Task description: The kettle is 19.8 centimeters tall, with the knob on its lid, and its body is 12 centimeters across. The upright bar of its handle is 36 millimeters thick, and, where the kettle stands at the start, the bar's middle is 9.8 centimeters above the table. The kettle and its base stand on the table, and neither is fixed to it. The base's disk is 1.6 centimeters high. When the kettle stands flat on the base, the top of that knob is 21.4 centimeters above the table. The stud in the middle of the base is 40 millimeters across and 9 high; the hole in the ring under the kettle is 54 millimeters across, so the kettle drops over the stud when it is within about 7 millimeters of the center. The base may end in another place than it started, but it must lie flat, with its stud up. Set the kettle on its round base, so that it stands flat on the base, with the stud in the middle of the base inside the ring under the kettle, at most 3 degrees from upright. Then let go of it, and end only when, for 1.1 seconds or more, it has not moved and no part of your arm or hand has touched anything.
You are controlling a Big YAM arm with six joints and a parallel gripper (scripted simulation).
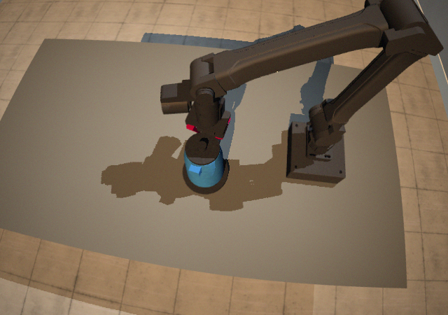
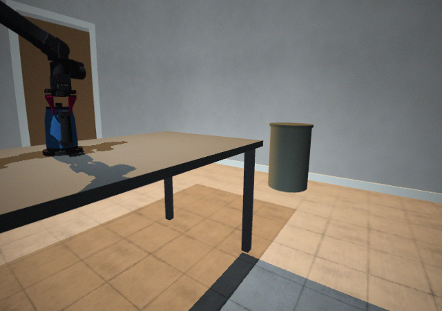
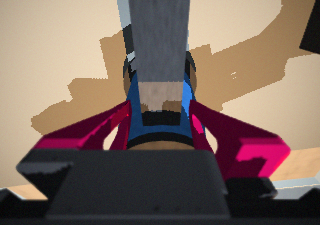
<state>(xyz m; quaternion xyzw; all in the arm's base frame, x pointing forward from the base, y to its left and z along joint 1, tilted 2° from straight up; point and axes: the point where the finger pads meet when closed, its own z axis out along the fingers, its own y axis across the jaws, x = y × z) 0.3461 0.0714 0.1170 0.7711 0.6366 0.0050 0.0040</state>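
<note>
Right now my hand is 6 cm above the blue kettle and 2 cm to the right of it. The rest, counted from my hand: kettle base 16 cm below, 6 cm to the left, 1 cm ahead.
</note>
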